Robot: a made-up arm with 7 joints. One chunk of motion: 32 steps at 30 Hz.
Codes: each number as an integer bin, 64 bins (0 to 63) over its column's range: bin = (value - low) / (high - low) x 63, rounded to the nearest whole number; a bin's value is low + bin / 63 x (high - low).
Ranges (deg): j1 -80.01..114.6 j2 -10..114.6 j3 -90.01..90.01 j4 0..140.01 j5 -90.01..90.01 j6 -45.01..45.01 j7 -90.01..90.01
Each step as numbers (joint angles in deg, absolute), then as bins.
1 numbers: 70.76 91.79 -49.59 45.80 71.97 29.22 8.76
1 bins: 49 51 14 21 57 52 35
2 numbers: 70.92 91.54 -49.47 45.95 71.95 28.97 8.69
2 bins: 49 51 14 21 57 52 35
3 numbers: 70.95 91.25 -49.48 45.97 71.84 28.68 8.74
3 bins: 49 51 14 21 57 52 35
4 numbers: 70.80 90.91 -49.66 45.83 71.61 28.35 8.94
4 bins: 49 51 14 21 57 51 35
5 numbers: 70.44 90.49 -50.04 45.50 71.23 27.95 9.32
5 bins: 49 51 14 20 56 51 35
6 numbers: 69.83 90.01 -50.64 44.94 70.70 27.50 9.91
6 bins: 49 51 14 20 56 51 35
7 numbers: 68.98 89.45 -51.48 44.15 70.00 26.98 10.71
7 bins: 48 50 13 20 56 50 35
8 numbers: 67.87 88.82 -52.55 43.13 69.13 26.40 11.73
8 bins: 48 50 13 19 56 50 36
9 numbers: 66.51 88.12 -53.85 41.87 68.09 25.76 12.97
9 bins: 47 50 13 19 55 50 36
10 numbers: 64.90 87.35 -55.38 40.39 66.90 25.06 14.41
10 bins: 47 49 12 18 55 49 37
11 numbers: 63.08 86.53 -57.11 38.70 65.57 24.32 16.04
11 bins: 46 49 12 17 54 49 37
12 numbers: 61.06 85.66 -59.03 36.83 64.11 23.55 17.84
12 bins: 46 48 11 17 54 48 38
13 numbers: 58.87 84.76 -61.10 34.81 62.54 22.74 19.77
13 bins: 45 48 10 16 53 47 38
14 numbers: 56.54 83.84 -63.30 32.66 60.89 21.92 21.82
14 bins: 44 47 9 15 53 47 39
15 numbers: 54.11 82.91 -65.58 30.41 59.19 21.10 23.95
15 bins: 43 47 9 14 52 46 40
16 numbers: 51.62 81.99 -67.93 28.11 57.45 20.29 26.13
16 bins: 43 47 8 13 52 46 41
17 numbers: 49.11 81.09 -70.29 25.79 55.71 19.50 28.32
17 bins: 42 46 7 12 51 45 41
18 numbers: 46.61 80.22 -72.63 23.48 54.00 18.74 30.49
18 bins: 41 46 6 11 50 45 42
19 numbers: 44.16 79.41 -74.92 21.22 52.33 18.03 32.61
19 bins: 40 45 5 10 50 44 43
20 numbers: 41.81 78.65 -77.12 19.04 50.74 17.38 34.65
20 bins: 39 45 5 9 49 44 44
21 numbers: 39.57 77.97 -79.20 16.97 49.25 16.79 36.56
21 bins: 39 44 4 8 49 43 44
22 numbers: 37.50 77.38 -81.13 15.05 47.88 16.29 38.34
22 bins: 38 44 3 7 48 43 45
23 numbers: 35.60 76.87 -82.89 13.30 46.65 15.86 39.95
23 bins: 37 44 2 6 48 43 45
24 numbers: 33.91 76.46 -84.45 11.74 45.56 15.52 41.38
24 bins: 37 44 2 5 47 42 46
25 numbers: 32.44 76.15 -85.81 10.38 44.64 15.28 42.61
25 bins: 36 44 1 5 47 42 46
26 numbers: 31.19 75.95 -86.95 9.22 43.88 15.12 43.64
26 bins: 36 43 1 4 47 42 47
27 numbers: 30.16 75.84 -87.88 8.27 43.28 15.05 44.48
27 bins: 36 43 1 4 47 42 47
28 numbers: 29.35 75.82 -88.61 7.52 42.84 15.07 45.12
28 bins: 35 43 0 3 46 42 47
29 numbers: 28.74 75.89 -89.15 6.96 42.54 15.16 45.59
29 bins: 35 43 0 3 46 42 47
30 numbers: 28.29 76.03 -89.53 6.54 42.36 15.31 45.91
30 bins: 35 43 0 3 46 42 48
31 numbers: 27.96 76.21 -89.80 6.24 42.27 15.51 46.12
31 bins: 35 44 0 3 46 42 48
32 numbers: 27.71 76.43 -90.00 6.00 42.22 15.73 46.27
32 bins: 35 44 0 3 46 43 48
